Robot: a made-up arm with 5 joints. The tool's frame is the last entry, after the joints.
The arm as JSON. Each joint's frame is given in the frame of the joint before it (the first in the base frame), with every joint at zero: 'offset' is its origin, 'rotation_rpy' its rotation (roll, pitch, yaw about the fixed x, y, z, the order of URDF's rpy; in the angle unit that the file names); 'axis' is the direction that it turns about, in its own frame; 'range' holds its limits. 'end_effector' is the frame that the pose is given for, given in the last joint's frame.
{
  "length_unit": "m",
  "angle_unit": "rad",
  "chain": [
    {
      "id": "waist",
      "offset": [
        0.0,
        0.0,
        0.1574
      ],
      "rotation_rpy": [
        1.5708,
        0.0,
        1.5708
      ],
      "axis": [
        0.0,
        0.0,
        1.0
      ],
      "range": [
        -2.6,
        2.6
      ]
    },
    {
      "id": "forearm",
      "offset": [
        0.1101,
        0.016,
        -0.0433
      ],
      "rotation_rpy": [
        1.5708,
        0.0,
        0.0
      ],
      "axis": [
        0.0,
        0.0,
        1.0
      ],
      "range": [
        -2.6,
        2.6
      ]
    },
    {
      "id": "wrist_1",
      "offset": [
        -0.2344,
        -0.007,
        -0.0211
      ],
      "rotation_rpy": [
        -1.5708,
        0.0,
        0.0
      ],
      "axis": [
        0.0,
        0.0,
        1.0
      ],
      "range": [
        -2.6,
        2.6
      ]
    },
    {
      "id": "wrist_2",
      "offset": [
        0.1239,
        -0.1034,
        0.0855
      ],
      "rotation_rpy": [
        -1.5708,
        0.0,
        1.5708
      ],
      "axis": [
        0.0,
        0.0,
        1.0
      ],
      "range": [
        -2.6,
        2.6
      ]
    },
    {
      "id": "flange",
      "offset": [
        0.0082,
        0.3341,
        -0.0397
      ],
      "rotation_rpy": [
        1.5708,
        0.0,
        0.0
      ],
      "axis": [
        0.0,
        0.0,
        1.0
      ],
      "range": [
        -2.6,
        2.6
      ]
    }
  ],
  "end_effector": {
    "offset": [
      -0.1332,
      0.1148,
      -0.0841
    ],
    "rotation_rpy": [
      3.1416,
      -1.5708,
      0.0
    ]
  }
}
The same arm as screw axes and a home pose.
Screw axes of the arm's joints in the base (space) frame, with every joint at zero. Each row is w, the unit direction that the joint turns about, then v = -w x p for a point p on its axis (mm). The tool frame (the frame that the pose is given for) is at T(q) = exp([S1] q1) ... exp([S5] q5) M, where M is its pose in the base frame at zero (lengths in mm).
S1 = (1, 0, 0, 0, 157.4, 0)
S2 = (0, 0, -1, -110.1, -43.3, 0)
S3 = (1, 0, 0, 0, 194.5, 124.3)
S4 = (0, -1, 0, 91.1, 0, -35.2)
S5 = (1, 0, 0, 0, 99.3, -39.3)
M: xyz -383 -75.5 -33.9 (mm) rpy 0 0 0 (rad, as in URDF)
Joint limits (rad, base to tool): -2.6..2.6 -2.6..2.6 -2.6..2.6 -2.6..2.6 -2.6..2.6

